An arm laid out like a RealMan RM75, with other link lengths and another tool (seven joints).
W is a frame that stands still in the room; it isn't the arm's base.
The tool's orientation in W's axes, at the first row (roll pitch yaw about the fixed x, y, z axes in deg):
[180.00, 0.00, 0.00]
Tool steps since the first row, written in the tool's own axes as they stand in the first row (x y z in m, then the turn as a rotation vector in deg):
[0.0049, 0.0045, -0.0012, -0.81, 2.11, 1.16]
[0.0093, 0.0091, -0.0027, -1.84, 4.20, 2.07]
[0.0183, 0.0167, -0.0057, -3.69, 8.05, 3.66]
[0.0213, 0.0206, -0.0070, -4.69, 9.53, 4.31]
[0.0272, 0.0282, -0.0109, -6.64, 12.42, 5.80]
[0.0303, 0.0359, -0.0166, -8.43, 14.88, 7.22]
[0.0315, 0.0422, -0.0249, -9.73, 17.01, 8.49]
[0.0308, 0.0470, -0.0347, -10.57, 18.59, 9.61]
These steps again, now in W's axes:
[0.0049, -0.0045, 0.0012, -0.81, -2.11, -1.16]
[0.0093, -0.0091, 0.0027, -1.84, -4.20, -2.07]
[0.0183, -0.0167, 0.0057, -3.69, -8.05, -3.66]
[0.0213, -0.0206, 0.0070, -4.69, -9.53, -4.31]
[0.0272, -0.0282, 0.0109, -6.64, -12.42, -5.80]
[0.0303, -0.0359, 0.0166, -8.43, -14.88, -7.22]
[0.0315, -0.0422, 0.0249, -9.73, -17.01, -8.49]
[0.0308, -0.0470, 0.0347, -10.57, -18.59, -9.61]

